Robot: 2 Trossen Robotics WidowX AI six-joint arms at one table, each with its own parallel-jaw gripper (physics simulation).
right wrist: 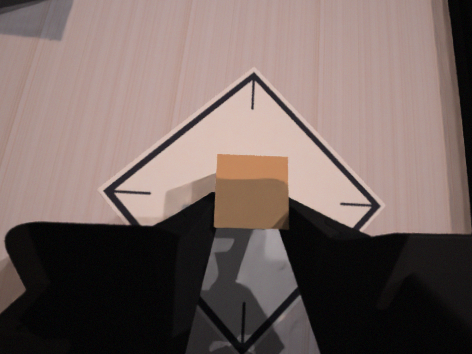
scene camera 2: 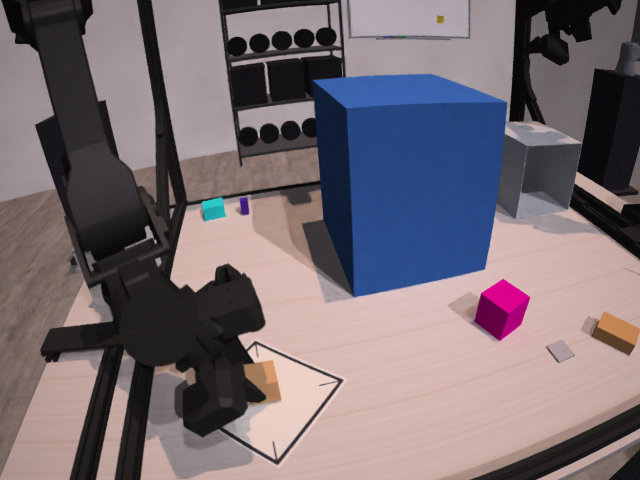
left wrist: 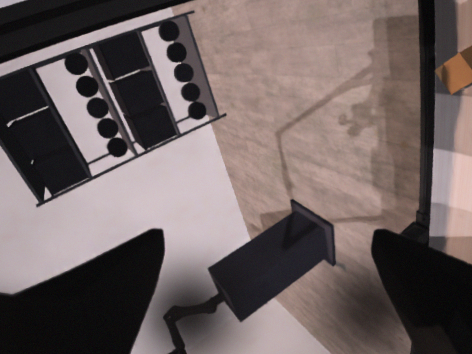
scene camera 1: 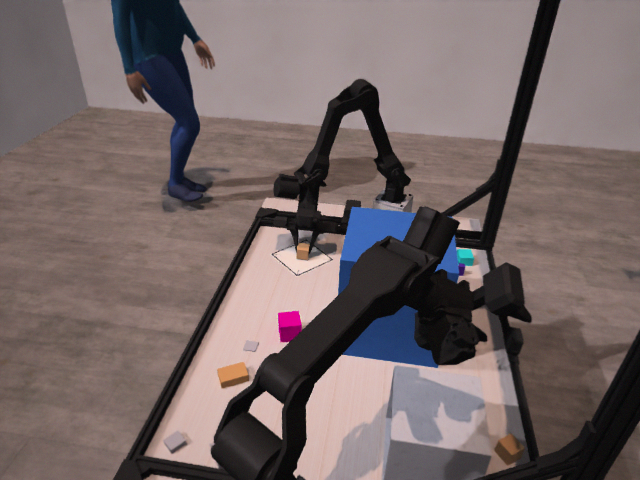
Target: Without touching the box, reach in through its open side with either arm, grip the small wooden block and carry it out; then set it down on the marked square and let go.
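The small wooden block (scene camera 1: 302, 252) (scene camera 2: 267, 376) (right wrist: 251, 175) is between the fingers of my right gripper (scene camera 1: 303, 248) (scene camera 2: 258, 381) (right wrist: 247, 200), which is shut on it. They are low over the middle of the marked square (scene camera 1: 316, 261) (scene camera 2: 305, 392) (right wrist: 260, 125); I cannot tell whether the block touches it. My left gripper (scene camera 1: 504, 328) (left wrist: 268, 240) is open and empty, raised at the right of scene camera 1. The grey box (scene camera 1: 439, 403) (scene camera 2: 542, 135) stands on the table, and its open side shows in scene camera 2.
A tall blue box (scene camera 1: 387, 232) (scene camera 2: 423, 196) stands between the square and the grey box. A magenta cube (scene camera 1: 289, 326) (scene camera 2: 501, 310), orange blocks (scene camera 1: 233, 374) (scene camera 1: 509, 448), grey tiles (scene camera 1: 251, 345) (scene camera 1: 175, 441), and cyan (scene camera 2: 213, 208) and purple (scene camera 2: 244, 206) blocks lie about.
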